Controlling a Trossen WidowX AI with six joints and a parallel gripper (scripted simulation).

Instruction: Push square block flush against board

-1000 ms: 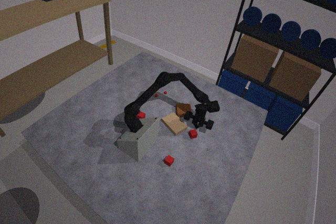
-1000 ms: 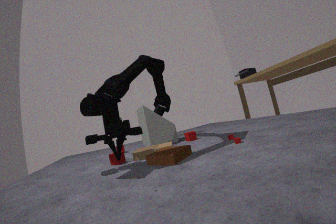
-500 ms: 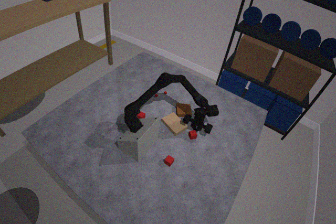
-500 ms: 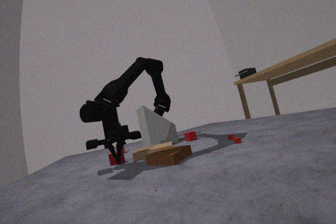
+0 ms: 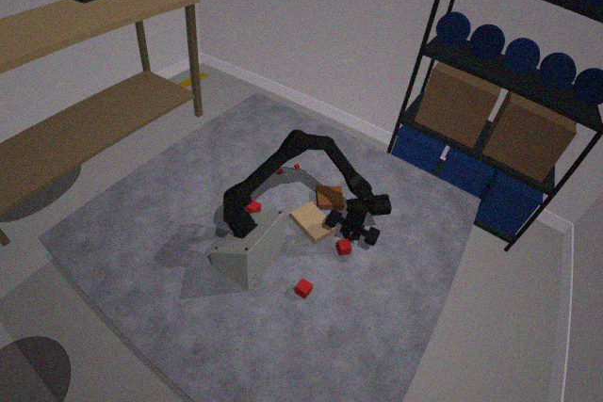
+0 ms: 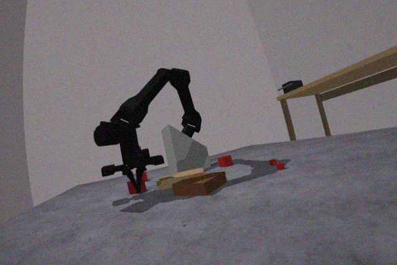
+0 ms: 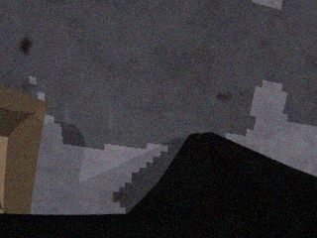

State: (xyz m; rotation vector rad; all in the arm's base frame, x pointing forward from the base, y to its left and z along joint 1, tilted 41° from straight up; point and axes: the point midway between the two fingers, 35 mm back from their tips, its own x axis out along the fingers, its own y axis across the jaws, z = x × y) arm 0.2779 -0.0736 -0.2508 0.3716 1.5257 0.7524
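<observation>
Now: gripper tip 140 mm to the right of the board, 30 mm past it and 10 mm below it. Round my gripper tip: brown square block (170 mm to the left, 120 mm ahead, 10 mm above).
</observation>
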